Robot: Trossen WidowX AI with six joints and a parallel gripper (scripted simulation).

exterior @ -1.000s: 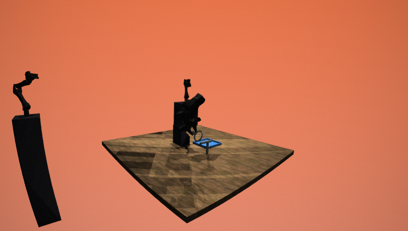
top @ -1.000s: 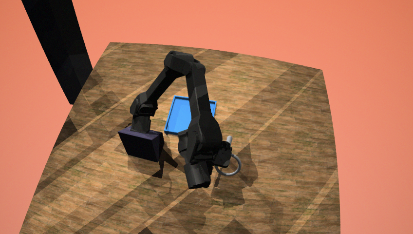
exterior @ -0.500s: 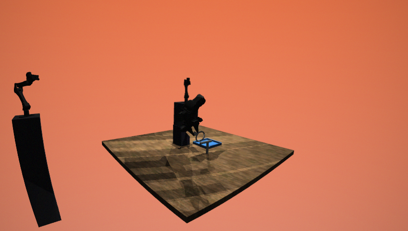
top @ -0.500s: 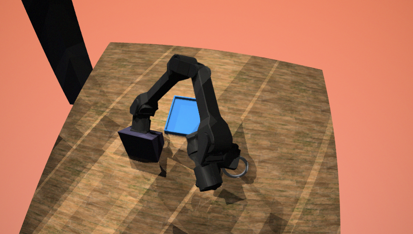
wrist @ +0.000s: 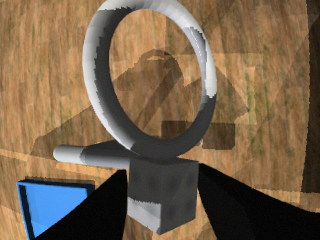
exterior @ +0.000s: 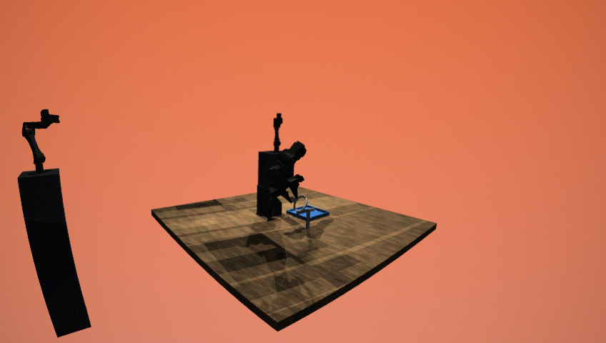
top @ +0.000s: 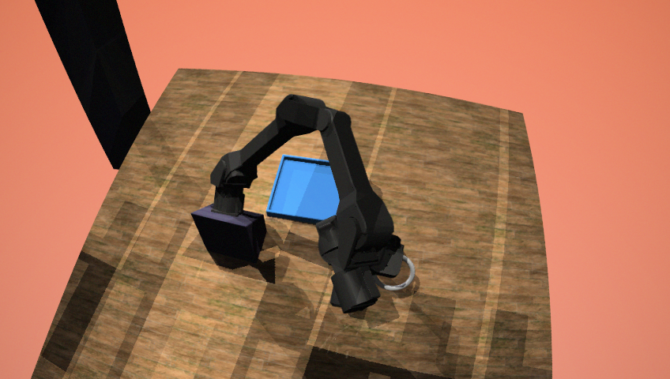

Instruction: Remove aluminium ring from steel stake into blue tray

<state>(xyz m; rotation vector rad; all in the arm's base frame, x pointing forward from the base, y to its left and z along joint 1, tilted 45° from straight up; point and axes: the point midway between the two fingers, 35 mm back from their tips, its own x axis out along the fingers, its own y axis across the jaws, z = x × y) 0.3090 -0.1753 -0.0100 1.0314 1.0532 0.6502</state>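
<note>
My gripper tip is 280 mm to the right of the blue tray, 160 mm past it and 160 mm above it. From my gripper tip the other things lie so: aluminium ring (40 mm ahead, 10 mm to the right).
</note>
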